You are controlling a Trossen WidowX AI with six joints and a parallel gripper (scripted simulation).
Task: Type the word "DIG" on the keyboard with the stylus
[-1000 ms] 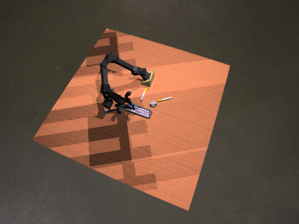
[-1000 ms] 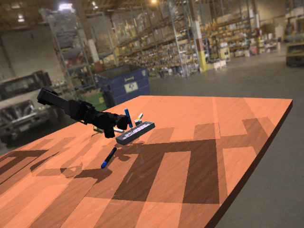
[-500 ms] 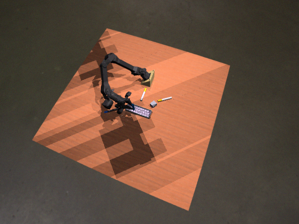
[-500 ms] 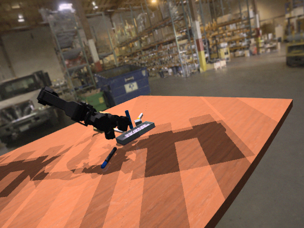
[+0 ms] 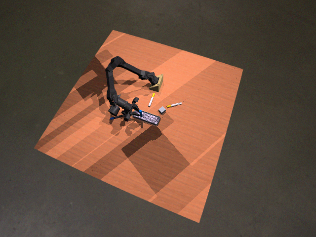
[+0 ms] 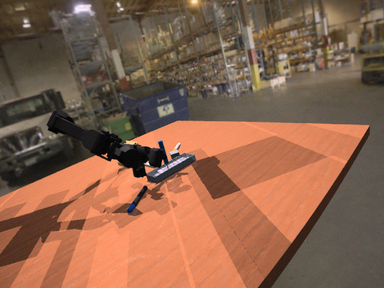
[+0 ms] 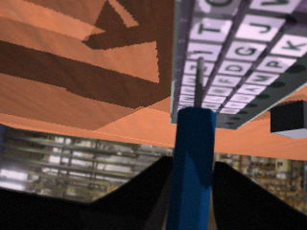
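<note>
The D key is 6 cm below my gripper tip, 2 cm to the left of it and 2 cm behind it. Also, from my gripper tip: grey cube: 14 cm to the left, 10 cm behind, 6 cm below; then blue stylus: 1 cm below; then black pen: 20 cm to the right, 6 cm below, 4 cm ahead.
</note>
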